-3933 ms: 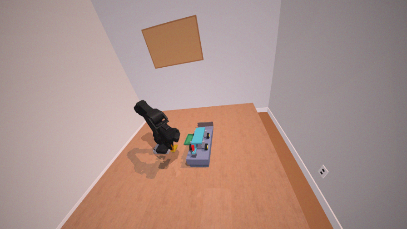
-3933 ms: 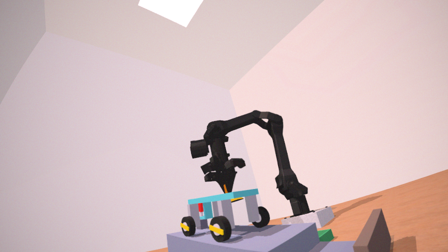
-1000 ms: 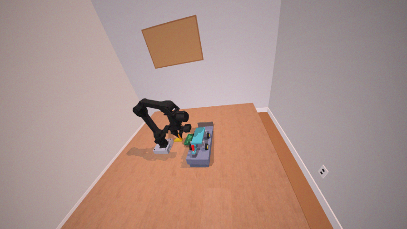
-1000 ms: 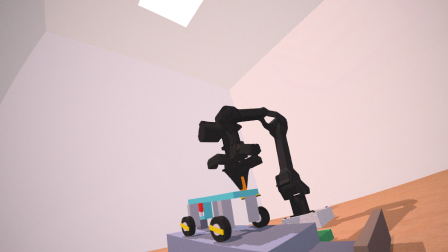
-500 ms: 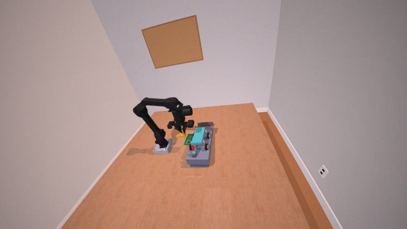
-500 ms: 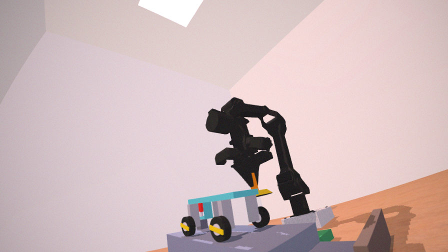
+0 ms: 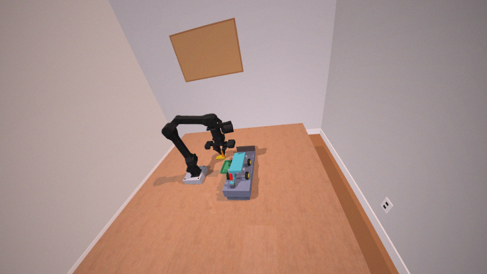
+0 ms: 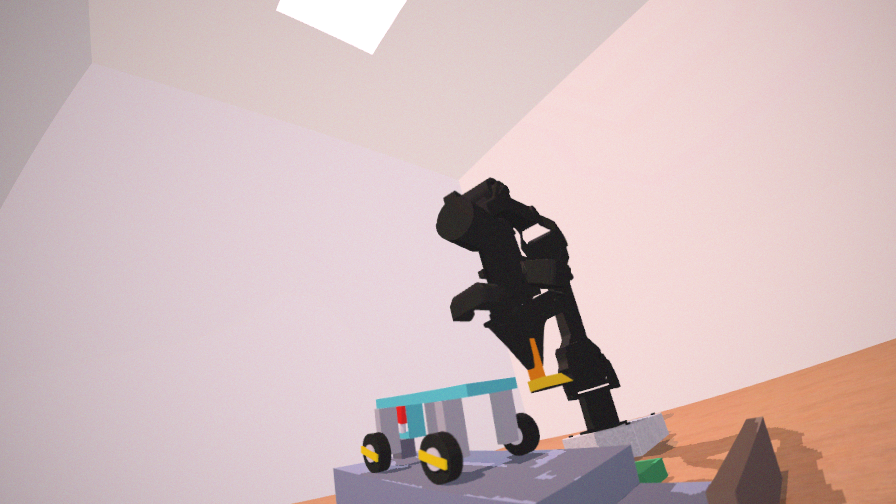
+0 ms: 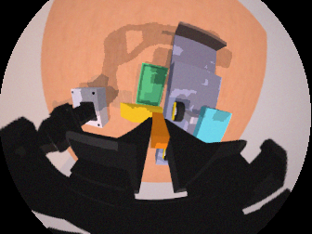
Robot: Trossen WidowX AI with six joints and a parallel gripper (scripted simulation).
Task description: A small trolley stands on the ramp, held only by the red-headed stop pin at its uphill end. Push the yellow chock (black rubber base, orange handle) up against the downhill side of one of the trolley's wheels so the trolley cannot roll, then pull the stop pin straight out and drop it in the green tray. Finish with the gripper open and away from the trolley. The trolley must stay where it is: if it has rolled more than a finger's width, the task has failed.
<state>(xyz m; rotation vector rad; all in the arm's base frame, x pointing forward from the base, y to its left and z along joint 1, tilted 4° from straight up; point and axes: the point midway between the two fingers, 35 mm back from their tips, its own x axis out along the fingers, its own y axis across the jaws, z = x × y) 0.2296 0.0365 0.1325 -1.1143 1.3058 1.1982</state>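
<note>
Right now my gripper tip is 19 cm to the left of the red-headed stop pin, 7 cm short of it and 3 cm above it. The rest, counted from my gripper tip: trolley: 10 cm ahead, 8 cm to the right, 5 cm below; yellow chock: 2 cm behind, 1 cm below; grey ramp: 11 cm below, 10 cm ahead, 7 cm to the right.
</note>
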